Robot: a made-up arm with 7 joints. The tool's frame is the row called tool.
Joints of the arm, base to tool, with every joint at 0 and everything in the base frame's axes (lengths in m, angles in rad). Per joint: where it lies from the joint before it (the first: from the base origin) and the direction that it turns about. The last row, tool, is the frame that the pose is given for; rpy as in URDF.
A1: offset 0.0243 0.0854 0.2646 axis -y
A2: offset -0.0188 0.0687 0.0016 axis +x
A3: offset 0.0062 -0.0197 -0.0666 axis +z
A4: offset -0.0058 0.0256 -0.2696 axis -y
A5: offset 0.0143 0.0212 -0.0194 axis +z
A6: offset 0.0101 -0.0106 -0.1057 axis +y
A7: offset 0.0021 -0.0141 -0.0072 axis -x
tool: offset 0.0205 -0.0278 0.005 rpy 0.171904 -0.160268 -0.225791
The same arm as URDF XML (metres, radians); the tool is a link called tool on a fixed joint. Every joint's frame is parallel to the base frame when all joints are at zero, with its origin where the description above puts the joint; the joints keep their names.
<robot name="arm">
<joint name="A1" type="continuous"><parent link="base"/><child link="link1"/><origin xyz="0.0243 0.0854 0.2646" rpy="0 0 0"/><axis xyz="0 -1 0"/></joint>
<joint name="A2" type="continuous"><parent link="link1"/><child link="link2"/><origin xyz="-0.0188 0.0687 0.0016" rpy="0 0 0"/><axis xyz="1 0 0"/></joint>
<joint name="A3" type="continuous"><parent link="link2"/><child link="link3"/><origin xyz="0.0062 -0.0197 -0.0666" rpy="0 0 0"/><axis xyz="0 0 1"/></joint>
<joint name="A4" type="continuous"><parent link="link3"/><child link="link4"/><origin xyz="-0.0058 0.0256 -0.2696" rpy="0 0 0"/><axis xyz="0 -1 0"/></joint>
<joint name="A5" type="continuous"><parent link="link4"/><child link="link5"/><origin xyz="0.0143 0.0212 -0.0194" rpy="0 0 0"/><axis xyz="0 0 1"/></joint>
<joint name="A6" type="continuous"><parent link="link5"/><child link="link6"/><origin xyz="0.0101 -0.0106 -0.1057" rpy="0 0 0"/><axis xyz="0 1 0"/></joint>
<joint name="A7" type="continuous"><parent link="link6"/><child link="link7"/><origin xyz="0.0021 -0.0141 -0.0072" rpy="0 0 0"/><axis xyz="-1 0 0"/></joint>
<joint name="tool_joint" type="fixed"><parent link="link7"/><child link="tool"/><origin xyz="0.0205 -0.0278 0.005" rpy="0.1719 -0.1603 -0.2258"/></joint>
<link name="base"/>
<link name="link1"/>
<link name="link2"/>
<link name="link3"/>
<link name="link4"/>
<link name="link5"/>
<link name="link6"/>
<link name="link7"/>
<link name="tool"/>
</robot>

